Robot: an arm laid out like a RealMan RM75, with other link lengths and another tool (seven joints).
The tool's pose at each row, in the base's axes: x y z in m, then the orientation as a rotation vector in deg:
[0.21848 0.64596 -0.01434 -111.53 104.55 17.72]
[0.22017 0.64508 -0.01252 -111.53 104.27 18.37]
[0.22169 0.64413 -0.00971 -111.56 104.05 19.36]
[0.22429 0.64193 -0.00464 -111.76 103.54 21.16]
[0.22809 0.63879 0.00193 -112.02 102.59 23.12]
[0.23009 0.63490 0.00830 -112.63 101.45 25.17]
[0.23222 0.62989 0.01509 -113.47 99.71 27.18]
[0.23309 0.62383 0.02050 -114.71 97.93 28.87]
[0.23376 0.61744 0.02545 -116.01 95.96 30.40]
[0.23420 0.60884 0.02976 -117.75 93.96 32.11]
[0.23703 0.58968 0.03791 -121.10 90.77 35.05]
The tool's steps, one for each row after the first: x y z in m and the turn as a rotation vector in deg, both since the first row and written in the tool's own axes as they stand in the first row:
[0.00011 -0.00196 -0.00176 -0.27 -0.44 -0.05]
[-0.00018 -0.00391 -0.00445 -0.76 -0.99 -0.01]
[-0.00030 -0.00729 -0.00953 -1.72 -1.96 -0.07]
[-0.00015 -0.01208 -0.01620 -2.69 -3.19 -0.38]
[0.00057 -0.01505 -0.02330 -3.87 -4.37 -0.92]
[0.00210 -0.01820 -0.03127 -5.02 -5.73 -1.90]
[0.00507 -0.01984 -0.03870 -6.23 -6.74 -3.13]
[0.00852 -0.02121 -0.04591 -7.36 -7.73 -4.52]
[0.01419 -0.02218 -0.05363 -8.89 -8.54 -6.05]
[0.02768 -0.02594 -0.06930 -11.86 -9.50 -8.65]

